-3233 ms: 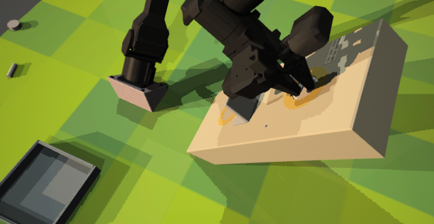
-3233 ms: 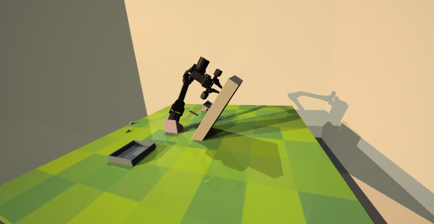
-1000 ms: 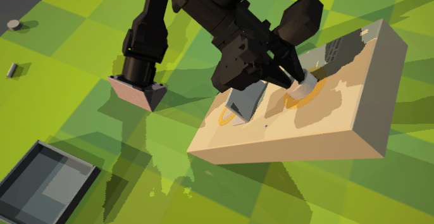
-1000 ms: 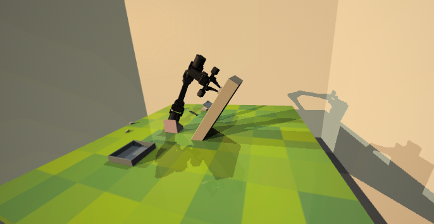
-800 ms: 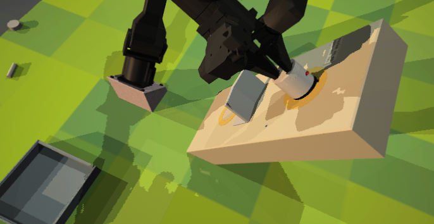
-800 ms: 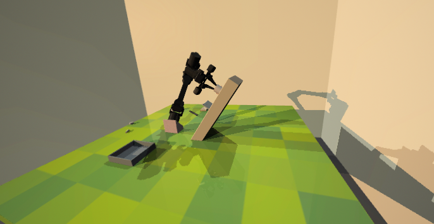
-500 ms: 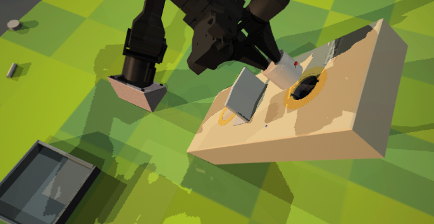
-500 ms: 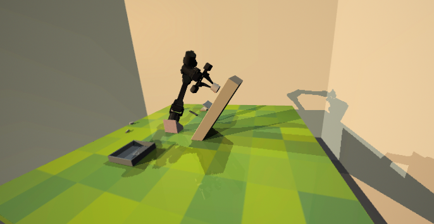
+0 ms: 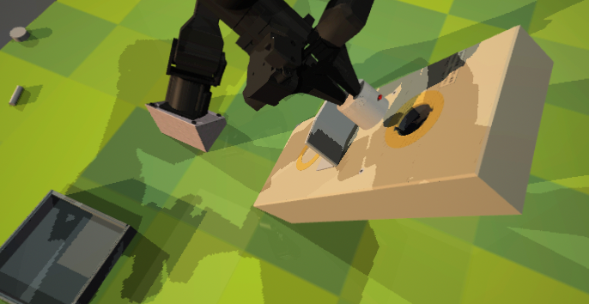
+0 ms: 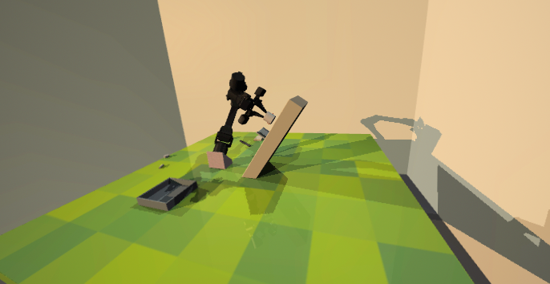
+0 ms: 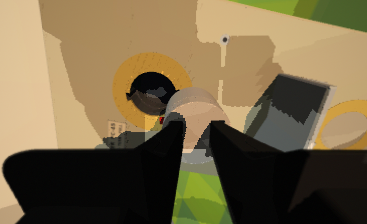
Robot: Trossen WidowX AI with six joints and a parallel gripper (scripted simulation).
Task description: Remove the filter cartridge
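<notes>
My gripper tip is now 1 cm short of the round filter cartridge and 1 cm above it. Round my gripper tip: grey flap: 2 cm behind, 10 cm below; then tan service panel: 4 cm ahead, 8 cm below; then dark grey tray: 37 cm behind, 25 cm to the right, 26 cm below.
</notes>
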